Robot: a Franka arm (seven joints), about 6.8 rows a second.
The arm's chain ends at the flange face. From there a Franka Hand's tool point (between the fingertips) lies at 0.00 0.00 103.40 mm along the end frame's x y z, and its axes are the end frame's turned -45 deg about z.
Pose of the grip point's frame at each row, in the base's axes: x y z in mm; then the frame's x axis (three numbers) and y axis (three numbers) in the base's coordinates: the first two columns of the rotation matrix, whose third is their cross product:
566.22 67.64 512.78 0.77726 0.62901 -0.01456 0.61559 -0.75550 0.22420
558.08 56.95 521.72 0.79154 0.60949 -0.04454 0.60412 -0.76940 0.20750
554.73 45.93 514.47 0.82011 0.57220 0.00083 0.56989 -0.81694 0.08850
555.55 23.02 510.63 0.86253 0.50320 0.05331 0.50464 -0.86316 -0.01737
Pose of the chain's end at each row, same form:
552.78 86.59 613.54 0.98489 -0.08944 0.14824 -0.11432 -0.97900 0.16883
548.55 76.72 622.76 0.98688 -0.11307 0.11523 -0.13253 -0.97502 0.17822
549.42 53.39 617.46 0.98288 -0.17306 0.06317 -0.17693 -0.98227 0.06199
551.70 18.69 613.87 0.96674 -0.25453 0.02541 -0.25307 -0.96616 -0.04998

